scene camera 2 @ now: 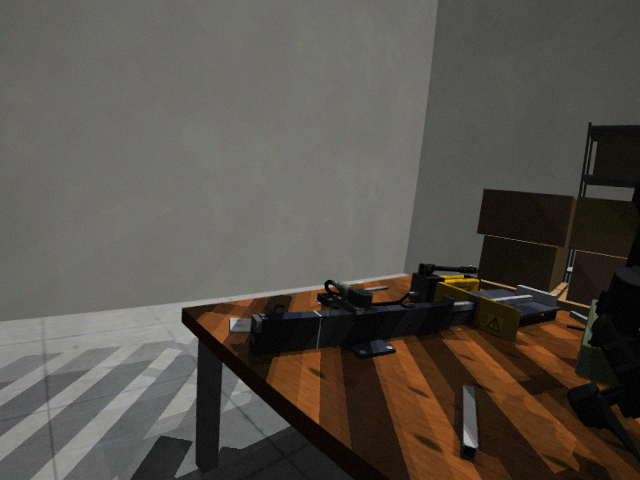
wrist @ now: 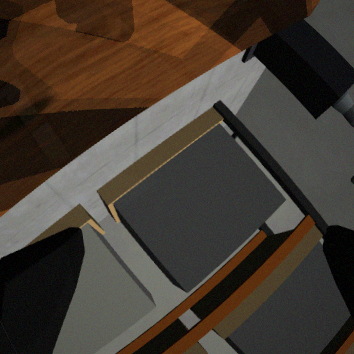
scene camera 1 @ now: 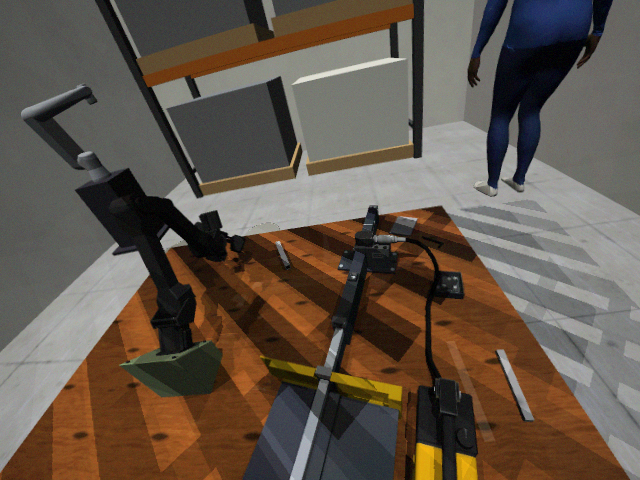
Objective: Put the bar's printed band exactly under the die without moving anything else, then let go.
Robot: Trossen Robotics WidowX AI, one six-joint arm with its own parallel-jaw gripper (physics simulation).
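Where they show: gripper, fingertip midpoint: (wrist: 209, 241); arm's base, link origin: (scene camera 1: 176, 350).
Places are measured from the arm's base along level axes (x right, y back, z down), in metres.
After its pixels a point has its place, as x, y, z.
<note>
A long silver bar (scene camera 1: 310, 432) @[0.189, -0.324, 0.045] (scene camera 2: 463, 306) @[0.027, -0.372, 0.052] runs from a dark rail (scene camera 1: 352, 294) @[-0.118, -0.448, 0.040] (scene camera 2: 289, 333) @[-0.507, -0.562, 0.073] past a yellow plate (scene camera 1: 366, 388) @[0.135, -0.441, 0.023] (scene camera 2: 498, 317) @[0.054, -0.272, 0.063]. No printed band is clear on it. A dark press head (scene camera 1: 364, 238) @[-0.300, -0.520, -0.003] (scene camera 2: 359, 296) @[-0.343, -0.512, 0.002] with a cable fitting stands beside the rail; its die cannot be made out. A short grey bar (scene camera 1: 282, 255) @[-0.421, -0.211, 0.096] (scene camera 2: 469, 421) @[-0.468, -0.200, 0.096] lies apart on the table. My gripper (scene camera 1: 227, 249) (wrist: 209, 241) @[-0.504, 0.030, -0.002] is open and empty, raised over the table's far left part in scene camera 1, left of the short bar. Its fingers stand far apart in the wrist view.
A black-and-yellow pump (scene camera 1: 431, 458) @[0.251, -0.522, 0.031] joins the head by a black hose (scene camera 1: 428, 320) @[-0.042, -0.630, 0.104]. A thin strip (scene camera 1: 514, 384) @[0.139, -0.740, 0.106] lies right of the pump. A small dark block (scene camera 1: 449, 285) @[-0.151, -0.734, 0.113] and a pale plate (scene camera 1: 403, 225) @[-0.486, -0.701, 0.110] (scene camera 2: 239, 324) @[-0.519, -0.722, 0.110] lie near the rail. A person (scene camera 1: 537, 87) stands beyond the table.
</note>
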